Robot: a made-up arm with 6 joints. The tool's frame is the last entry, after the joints. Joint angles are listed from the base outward.
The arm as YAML. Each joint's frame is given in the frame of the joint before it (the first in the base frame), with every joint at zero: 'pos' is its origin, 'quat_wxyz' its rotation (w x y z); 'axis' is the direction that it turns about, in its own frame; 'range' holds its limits. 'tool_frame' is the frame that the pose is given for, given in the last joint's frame.
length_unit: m
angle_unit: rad
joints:
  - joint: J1
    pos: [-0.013, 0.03, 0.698]
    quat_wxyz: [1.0, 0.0, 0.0, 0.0]
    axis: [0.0, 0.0, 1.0]
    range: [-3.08, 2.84]
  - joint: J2
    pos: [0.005, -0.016, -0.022]
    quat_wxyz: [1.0, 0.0, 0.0, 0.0]
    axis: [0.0, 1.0, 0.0]
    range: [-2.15, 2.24]
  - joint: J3
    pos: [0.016, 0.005, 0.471]
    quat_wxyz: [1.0, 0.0, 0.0, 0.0]
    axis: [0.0, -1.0, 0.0]
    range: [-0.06, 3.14]
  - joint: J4
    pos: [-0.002, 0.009, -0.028]
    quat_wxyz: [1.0, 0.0, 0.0, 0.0]
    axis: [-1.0, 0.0, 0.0]
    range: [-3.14, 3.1]
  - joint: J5
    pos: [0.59, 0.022, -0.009]
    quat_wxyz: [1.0, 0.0, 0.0, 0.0]
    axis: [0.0, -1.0, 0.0]
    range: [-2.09, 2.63]
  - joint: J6
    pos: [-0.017, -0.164, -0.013]
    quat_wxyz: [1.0, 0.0, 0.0, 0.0]
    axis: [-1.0, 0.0, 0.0]
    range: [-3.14, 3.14]
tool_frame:
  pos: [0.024, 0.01, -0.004]
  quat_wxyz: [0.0, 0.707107, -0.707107, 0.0]
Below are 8 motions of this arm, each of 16 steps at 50 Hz.
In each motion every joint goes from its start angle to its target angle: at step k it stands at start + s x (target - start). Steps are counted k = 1, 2, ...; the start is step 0. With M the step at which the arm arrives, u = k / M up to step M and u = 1 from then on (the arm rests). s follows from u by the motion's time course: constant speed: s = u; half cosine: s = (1 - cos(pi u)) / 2; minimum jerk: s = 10 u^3 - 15 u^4 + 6 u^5.
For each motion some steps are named. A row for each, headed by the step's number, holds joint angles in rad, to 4 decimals.
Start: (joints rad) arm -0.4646 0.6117 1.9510 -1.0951 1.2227 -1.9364
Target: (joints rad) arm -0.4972 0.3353 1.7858 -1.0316 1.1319 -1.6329
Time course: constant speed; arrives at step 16
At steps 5, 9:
5: -0.4748 0.5253 1.8994 -1.0753 1.1943 -1.8416
9: -0.4829 0.4562 1.8581 -1.0594 1.1716 -1.7657

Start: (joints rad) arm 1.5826 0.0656 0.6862 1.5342 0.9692 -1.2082
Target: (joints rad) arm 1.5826 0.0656 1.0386 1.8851 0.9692 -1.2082
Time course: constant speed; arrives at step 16
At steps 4, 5, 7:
4: 1.5826 0.0656 0.7743 1.6219 0.9692 -1.2082
5: 1.5826 0.0656 0.7963 1.6439 0.9692 -1.2082
7: 1.5826 0.0656 0.8404 1.6877 0.9692 -1.2082

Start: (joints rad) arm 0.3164 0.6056 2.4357 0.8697 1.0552 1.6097
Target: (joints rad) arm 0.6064 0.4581 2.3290 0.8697 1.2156 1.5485
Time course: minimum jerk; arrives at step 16
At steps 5, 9, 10, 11, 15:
5: 0.3686 0.5790 2.4165 0.8697 1.0841 1.5987
9: 0.4950 0.5147 2.3700 0.8697 1.1540 1.5720
10: 0.5266 0.4987 2.3584 0.8697 1.1715 1.5653
11: 0.5542 0.4847 2.3482 0.8697 1.1867 1.5595
15: 0.6058 0.4584 2.3292 0.8697 1.2152 1.5486

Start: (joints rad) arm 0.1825 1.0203 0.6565 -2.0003 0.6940 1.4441
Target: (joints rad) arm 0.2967 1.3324 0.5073 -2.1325 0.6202 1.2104
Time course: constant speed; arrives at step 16
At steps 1, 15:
1: 0.1896 1.0398 0.6472 -2.0086 0.6894 1.4295
15: 0.2896 1.3129 0.5166 -2.1242 0.6248 1.2250

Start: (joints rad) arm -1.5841 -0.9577 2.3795 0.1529 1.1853 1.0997
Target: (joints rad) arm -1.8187 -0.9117 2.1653 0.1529 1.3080 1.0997
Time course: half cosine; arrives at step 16
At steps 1, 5, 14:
1: -1.5864 -0.9573 2.3774 0.1529 1.1865 1.0997
5: -1.6362 -0.9475 2.3319 0.1529 1.2126 1.0997
14: -1.8098 -0.9135 2.1735 0.1529 1.3033 1.0997

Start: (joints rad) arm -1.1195 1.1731 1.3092 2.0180 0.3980 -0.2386
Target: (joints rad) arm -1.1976 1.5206 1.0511 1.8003 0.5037 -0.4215
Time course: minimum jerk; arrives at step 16
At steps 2, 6, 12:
2: -1.1208 1.1787 1.3051 2.0145 0.3997 -0.2415
6: -1.1410 1.2687 1.2382 1.9581 0.4271 -0.2889
12: -1.1895 1.4846 1.0778 1.8228 0.4928 -0.4026

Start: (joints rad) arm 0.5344 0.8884 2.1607 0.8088 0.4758 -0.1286
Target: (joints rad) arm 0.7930 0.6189 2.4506 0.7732 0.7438 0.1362
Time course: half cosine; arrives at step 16
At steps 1, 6, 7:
1: 0.5369 0.8858 2.1635 0.8085 0.4784 -0.1261
6: 0.6142 0.8052 2.2502 0.7978 0.5585 -0.0469
7: 0.6385 0.7799 2.2774 0.7945 0.5837 -0.0220

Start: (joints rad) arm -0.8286 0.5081 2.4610 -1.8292 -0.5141 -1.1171
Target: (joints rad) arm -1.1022 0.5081 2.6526 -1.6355 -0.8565 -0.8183
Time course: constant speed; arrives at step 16
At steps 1, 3, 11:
1: -0.8457 0.5081 2.4730 -1.8171 -0.5355 -1.0984
3: -0.8799 0.5081 2.4969 -1.7929 -0.5783 -1.0611
11: -1.0167 0.5081 2.5927 -1.6960 -0.7495 -0.9117

